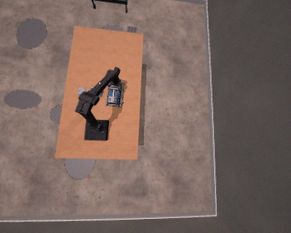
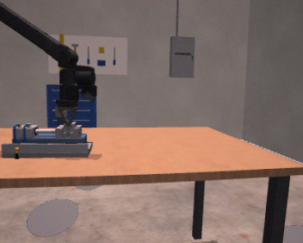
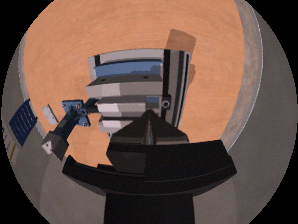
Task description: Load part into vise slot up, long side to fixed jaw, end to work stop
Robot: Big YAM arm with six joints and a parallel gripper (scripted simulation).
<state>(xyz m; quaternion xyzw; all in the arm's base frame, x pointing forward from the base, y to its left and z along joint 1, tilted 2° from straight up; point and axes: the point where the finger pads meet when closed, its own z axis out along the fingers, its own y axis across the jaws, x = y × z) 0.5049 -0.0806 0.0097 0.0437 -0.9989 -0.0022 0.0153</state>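
Now: the grey part 3 cm to the left of my hand and 1 cm below it. Round my hand: vise (7 cm behind, 3 cm to the left, 7 cm below).
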